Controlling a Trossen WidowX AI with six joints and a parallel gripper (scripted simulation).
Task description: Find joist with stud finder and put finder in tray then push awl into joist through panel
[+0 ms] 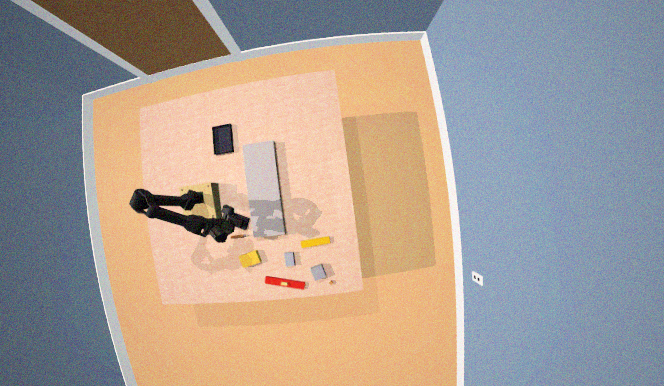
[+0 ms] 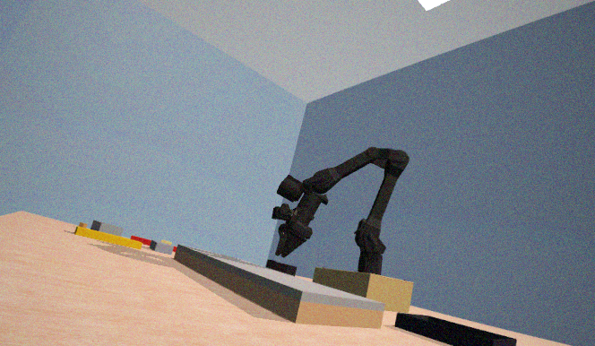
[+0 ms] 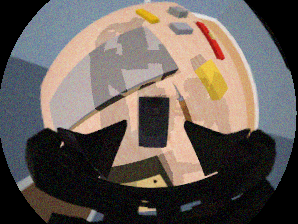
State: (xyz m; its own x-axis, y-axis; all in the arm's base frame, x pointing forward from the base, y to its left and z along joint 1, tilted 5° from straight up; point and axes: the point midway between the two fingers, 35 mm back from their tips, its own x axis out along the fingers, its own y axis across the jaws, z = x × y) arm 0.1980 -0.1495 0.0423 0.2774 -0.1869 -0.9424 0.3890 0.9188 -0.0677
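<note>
The stud finder is 30 mm below my gripper tip. The rest, counted from my gripper tip: green light (20 mm ahead, 10 mm to the right, 20 mm below); awl (10 mm ahead, 80 mm to the right, 70 mm below); yellow block (40 mm ahead, 220 mm to the right, 60 mm below).
</note>
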